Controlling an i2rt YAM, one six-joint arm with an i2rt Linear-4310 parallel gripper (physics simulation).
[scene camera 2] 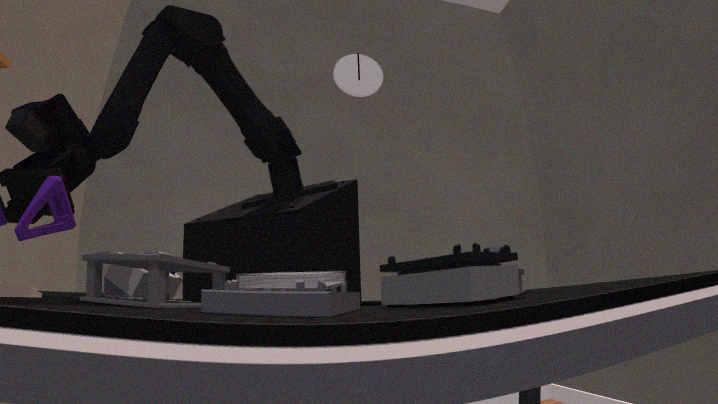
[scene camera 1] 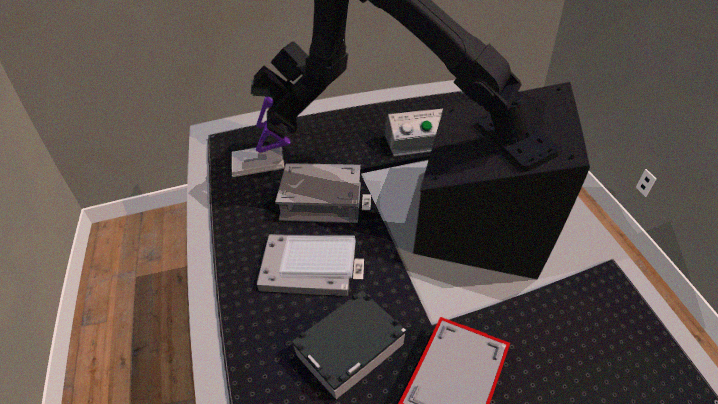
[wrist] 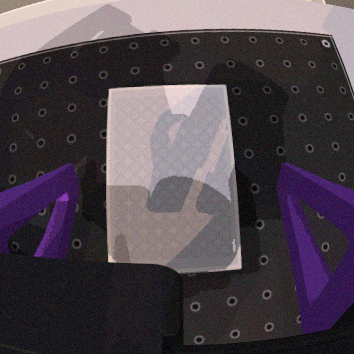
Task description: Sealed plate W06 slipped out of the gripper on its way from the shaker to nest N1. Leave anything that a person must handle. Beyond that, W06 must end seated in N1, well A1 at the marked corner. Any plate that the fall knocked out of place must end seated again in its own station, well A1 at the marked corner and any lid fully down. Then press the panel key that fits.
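Seen in the pictures: gripper, fingertip midpoint: (scene camera 1: 257, 138) (wrist: 177, 174); arm's base at its link origin: (scene camera 2: 289, 196) (scene camera 1: 515, 137).
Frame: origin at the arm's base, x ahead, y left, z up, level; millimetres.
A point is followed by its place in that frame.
Note:
A pale, clear-topped sealed plate (scene camera 1: 257, 160) @[x 452, y -322, z -208 mm] (wrist: 170, 150) @[x 468, y -336, z -208 mm] lies flat on the dark perforated mat, left of the panel. My gripper (scene camera 1: 259, 136) @[x 442, y -337, z -157 mm] (wrist: 177, 174) @[x 442, y -337, z -157 mm] is open above it, one purple finger on each side in the wrist view, touching nothing. The raised grey nest N1 (scene camera 1: 318, 183) @[x 329, y -155, z -168 mm] (scene camera 2: 158, 258) @[x 422, y -124, z -173 mm] has corner brackets; no plate shows on it. The low nest N2 (scene camera 1: 303, 286) @[x 398, y 65, z -201 mm] (scene camera 2: 271, 302) @[x 466, y -5, z -211 mm] bears a white well plate (scene camera 1: 317, 256) @[x 363, y 23, z -180 mm] (scene camera 2: 291, 278) @[x 427, y 11, z -189 mm], shifted toward its label side, with the left posts bare. The key panel (scene camera 1: 411, 143) @[x 81, y -280, z -201 mm] has a white key (scene camera 1: 406, 128) @[x 96, y -280, z -155 mm] and a green key (scene camera 1: 426, 125) @[x 46, y -279, z -154 mm].
A light block with a dark top (scene camera 1: 351, 336) @[x 343, y 198, z -168 mm] (scene camera 2: 451, 261) @[x 412, y 174, z -175 mm], black knobs and two white bars stands beyond N2. A red-edged grey nest (scene camera 1: 456, 364) @[x 202, y 280, z -183 mm] with corner brackets lies beside it. The black arm base (scene camera 1: 492, 216) @[x 70, y 85, z -94 mm] (scene camera 2: 271, 246) @[x 152, y -27, z -124 mm] stands right of N1.

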